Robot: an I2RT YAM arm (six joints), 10 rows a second.
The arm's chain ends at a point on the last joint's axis. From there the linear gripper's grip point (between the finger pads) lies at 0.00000 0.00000 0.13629 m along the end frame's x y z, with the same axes.
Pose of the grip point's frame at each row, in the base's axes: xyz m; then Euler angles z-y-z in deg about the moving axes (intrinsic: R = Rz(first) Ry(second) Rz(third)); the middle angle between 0 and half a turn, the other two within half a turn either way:
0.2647 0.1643 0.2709 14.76 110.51 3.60
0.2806 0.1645 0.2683 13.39 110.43 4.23
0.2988 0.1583 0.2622 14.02 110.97 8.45
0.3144 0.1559 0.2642 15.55 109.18 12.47
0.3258 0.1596 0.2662 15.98 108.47 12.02
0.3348 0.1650 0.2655 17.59 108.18 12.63
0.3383 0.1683 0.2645 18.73 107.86 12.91
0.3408 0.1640 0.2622 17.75 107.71 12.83
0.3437 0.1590 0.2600 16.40 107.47 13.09
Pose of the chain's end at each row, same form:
0.1413 0.1318 0.3187 14.76 110.51 3.60
0.1564 0.1349 0.3159 13.39 110.43 4.23
0.1753 0.1275 0.3110 14.02 110.97 8.45
0.1904 0.1214 0.3090 15.55 109.18 12.47
0.2015 0.1240 0.3094 15.98 108.47 12.02
0.2114 0.1259 0.3080 17.59 108.18 12.63
0.2154 0.1266 0.3063 18.73 107.86 12.91
0.2171 0.1244 0.3037 17.75 107.71 12.83
0.2190 0.1223 0.3009 16.40 107.47 13.09

